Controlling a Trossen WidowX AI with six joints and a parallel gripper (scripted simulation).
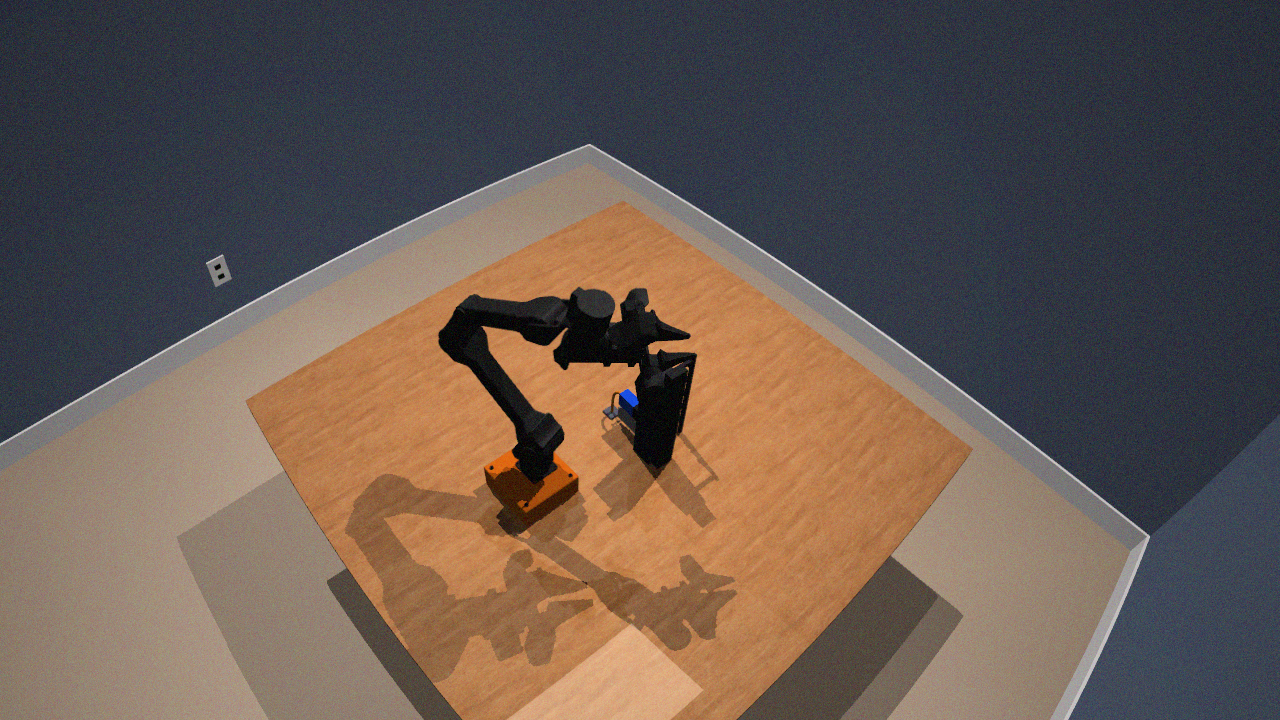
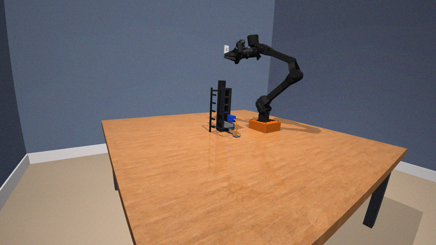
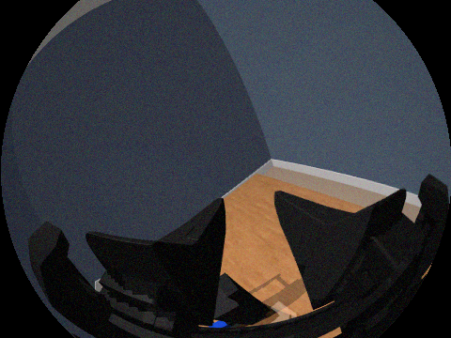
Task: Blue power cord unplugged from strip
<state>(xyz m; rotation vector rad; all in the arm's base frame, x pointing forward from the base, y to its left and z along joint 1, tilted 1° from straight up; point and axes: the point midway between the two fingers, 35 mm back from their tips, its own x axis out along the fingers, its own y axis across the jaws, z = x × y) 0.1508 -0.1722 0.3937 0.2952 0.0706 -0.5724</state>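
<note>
The blue plug is 60 mm ahead of my gripper tip, 160 mm to the left of it and 340 mm below it. The rest, counted from my gripper tip: grey pad (60 mm ahead, 230 mm to the left, 440 mm below).
</note>
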